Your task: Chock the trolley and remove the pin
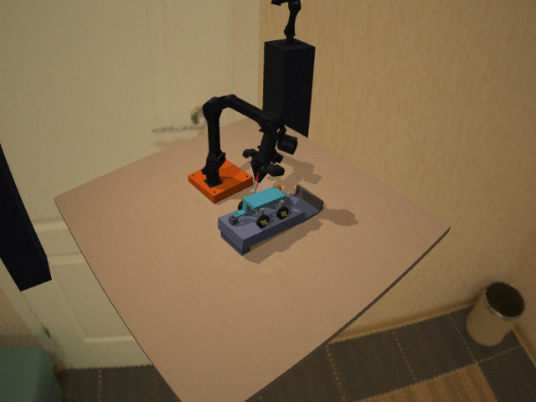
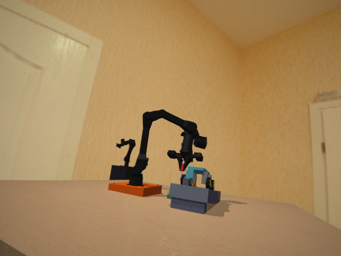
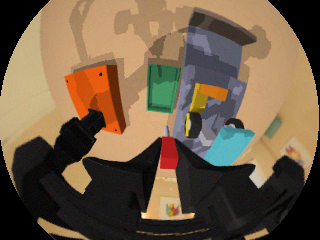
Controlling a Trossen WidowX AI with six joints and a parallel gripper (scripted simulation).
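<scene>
My gripper tip is 15 cm above the green tray, 3 cm to the right of it and 2 cm past it. Round my gripper tip: teal trolley (11 cm ahead, 4 cm to the right, 3 cm below); red-headed stop pin (right at my gripper tip); yellow chock (6 cm below, 5 cm ahead, 4 cm to the left).
</scene>
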